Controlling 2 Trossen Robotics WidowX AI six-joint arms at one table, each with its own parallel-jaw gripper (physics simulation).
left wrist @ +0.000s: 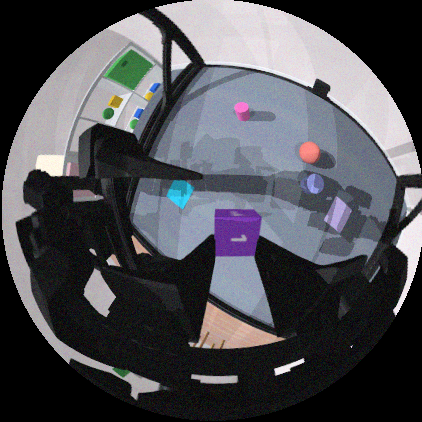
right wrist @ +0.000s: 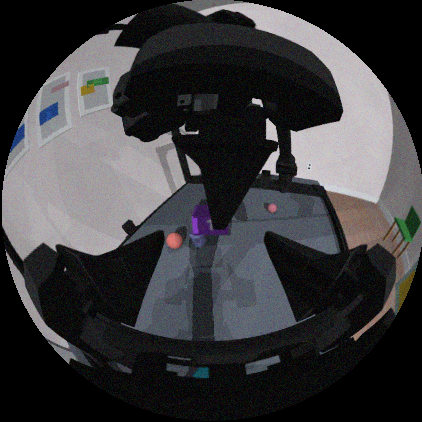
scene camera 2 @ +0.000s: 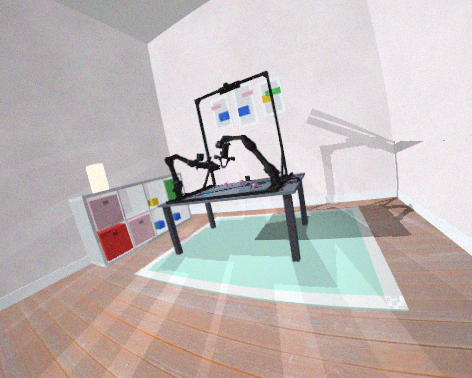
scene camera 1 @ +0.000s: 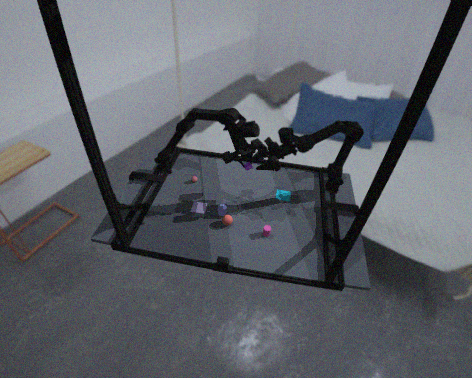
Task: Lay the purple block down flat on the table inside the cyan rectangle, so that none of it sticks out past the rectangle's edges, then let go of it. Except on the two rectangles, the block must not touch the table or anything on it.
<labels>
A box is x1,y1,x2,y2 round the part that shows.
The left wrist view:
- my left gripper: 233,238 [30,234,406,419]
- my right gripper: 203,232 [29,123,201,293]
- purple block: 236,231 [214,209,260,255], held by my left gripper
</labels>
